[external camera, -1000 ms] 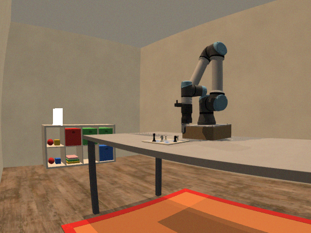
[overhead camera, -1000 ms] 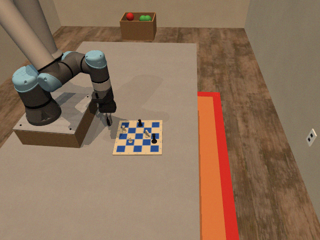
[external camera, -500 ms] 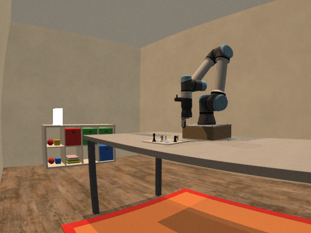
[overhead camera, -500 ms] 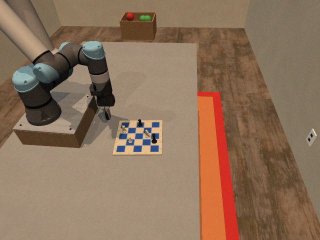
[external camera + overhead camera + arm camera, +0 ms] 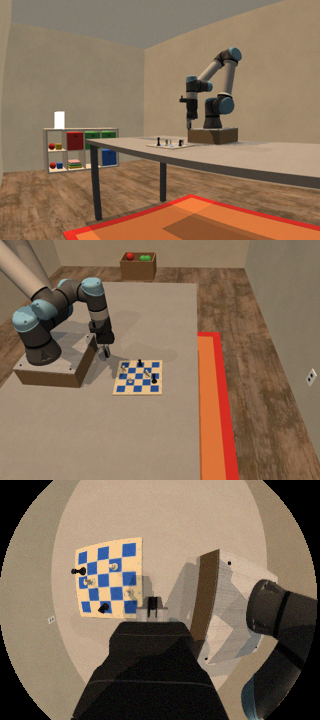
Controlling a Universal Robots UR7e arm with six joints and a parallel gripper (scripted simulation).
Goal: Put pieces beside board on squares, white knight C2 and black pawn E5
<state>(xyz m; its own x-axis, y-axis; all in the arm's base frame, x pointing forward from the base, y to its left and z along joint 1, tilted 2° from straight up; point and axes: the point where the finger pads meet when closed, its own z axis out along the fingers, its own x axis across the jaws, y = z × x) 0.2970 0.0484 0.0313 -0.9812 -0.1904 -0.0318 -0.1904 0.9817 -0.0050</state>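
The chessboard is 140 mm ahead of my hand, 120 mm below it and 10 mm to the right of it. Round my hand: white knight (180 mm ahead, 100 mm below); then black pawn (10 mm below); then white pawn (120 mm ahead, 100 mm below, 50 mm to the right).
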